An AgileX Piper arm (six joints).
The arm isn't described. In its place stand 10 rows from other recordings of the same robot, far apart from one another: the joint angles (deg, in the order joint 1, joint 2, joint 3, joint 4, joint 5, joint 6), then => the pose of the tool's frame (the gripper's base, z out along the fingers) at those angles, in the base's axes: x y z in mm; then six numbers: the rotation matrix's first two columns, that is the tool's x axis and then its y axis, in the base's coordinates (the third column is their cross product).
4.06 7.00 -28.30 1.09 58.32 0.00 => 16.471, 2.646, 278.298, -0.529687, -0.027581, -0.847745, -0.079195, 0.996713, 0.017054
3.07 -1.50 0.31 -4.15 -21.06 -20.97 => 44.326, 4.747, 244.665, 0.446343, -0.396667, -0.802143, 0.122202, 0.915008, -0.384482
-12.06 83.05 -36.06 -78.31 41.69 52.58 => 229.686, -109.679, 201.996, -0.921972, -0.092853, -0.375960, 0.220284, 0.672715, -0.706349
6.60 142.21 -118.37 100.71 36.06 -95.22 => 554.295, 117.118, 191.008, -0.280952, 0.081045, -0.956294, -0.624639, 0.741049, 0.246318
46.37 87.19 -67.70 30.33 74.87 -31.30 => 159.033, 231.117, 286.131, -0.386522, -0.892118, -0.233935, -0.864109, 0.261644, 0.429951
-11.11 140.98 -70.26 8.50 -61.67 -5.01 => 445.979, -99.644, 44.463, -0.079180, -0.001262, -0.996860, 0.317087, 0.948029, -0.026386
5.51 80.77 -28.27 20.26 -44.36 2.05 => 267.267, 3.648, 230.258, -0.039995, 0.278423, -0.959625, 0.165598, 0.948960, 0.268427
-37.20 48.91 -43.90 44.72 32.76 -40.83 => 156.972, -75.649, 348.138, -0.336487, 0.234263, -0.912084, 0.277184, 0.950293, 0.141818
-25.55 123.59 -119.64 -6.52 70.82 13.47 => 419.977, -211.586, 278.608, -0.738716, 0.569444, -0.360600, 0.619495, 0.784413, -0.030370
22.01 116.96 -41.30 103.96 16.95 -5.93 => 269.492, 136.707, 47.860, -0.331311, 0.888882, 0.316422, 0.910034, 0.212492, 0.355930
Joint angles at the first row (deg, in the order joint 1, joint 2, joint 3, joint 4, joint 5, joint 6):
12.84, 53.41, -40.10, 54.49, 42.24, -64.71
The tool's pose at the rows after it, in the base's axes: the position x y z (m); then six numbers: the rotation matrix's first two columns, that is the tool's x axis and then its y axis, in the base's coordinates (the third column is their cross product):
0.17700, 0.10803, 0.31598, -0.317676, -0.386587, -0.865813, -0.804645, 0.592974, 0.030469
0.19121, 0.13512, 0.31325, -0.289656, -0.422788, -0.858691, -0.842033, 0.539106, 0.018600
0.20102, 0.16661, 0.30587, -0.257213, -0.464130, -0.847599, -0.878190, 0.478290, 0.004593
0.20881, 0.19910, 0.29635, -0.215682, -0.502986, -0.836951, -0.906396, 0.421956, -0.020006
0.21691, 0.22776, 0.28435, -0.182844, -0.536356, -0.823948, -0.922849, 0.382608, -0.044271
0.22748, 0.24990, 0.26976, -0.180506, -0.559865, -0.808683, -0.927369, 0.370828, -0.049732
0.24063, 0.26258, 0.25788, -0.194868, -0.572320, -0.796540, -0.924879, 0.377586, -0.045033
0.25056, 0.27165, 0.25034, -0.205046, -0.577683, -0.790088, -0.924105, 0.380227, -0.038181
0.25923, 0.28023, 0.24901, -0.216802, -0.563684, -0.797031, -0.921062, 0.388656, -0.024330
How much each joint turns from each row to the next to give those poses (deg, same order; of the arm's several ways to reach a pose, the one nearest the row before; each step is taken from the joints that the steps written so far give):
5.58, 5.63, -3.55, 0.00, -3.30, -0.81
6.26, 5.96, -3.26, 0.04, -3.53, -0.69
6.33, 6.03, -3.01, 0.00, -3.44, -0.86
5.58, 6.07, -3.21, 0.12, -3.47, -1.41
3.98, 5.88, -3.17, 0.00, -3.01, -1.31
2.14, 5.57, -2.94, 0.05, -2.24, -0.36
0.24, 4.42, -2.70, 0.06, -0.92, 0.00
0.00, 3.17, -2.35, 0.17, -0.15, 0.00
0.00, 2.36, -2.60, 1.09, 0.00, 0.00

